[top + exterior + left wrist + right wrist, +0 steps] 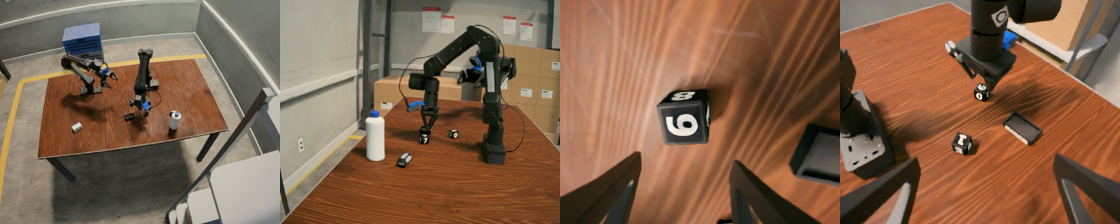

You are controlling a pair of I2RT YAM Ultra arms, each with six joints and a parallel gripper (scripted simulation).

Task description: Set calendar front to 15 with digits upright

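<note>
My left hand is 30 mm short of the black calendar tray, 120 mm to the left of it and 50 mm above it. From my left hand the other things lie so: white bottle (140 mm ahead, 220 mm to the left, 20 mm above).
</note>
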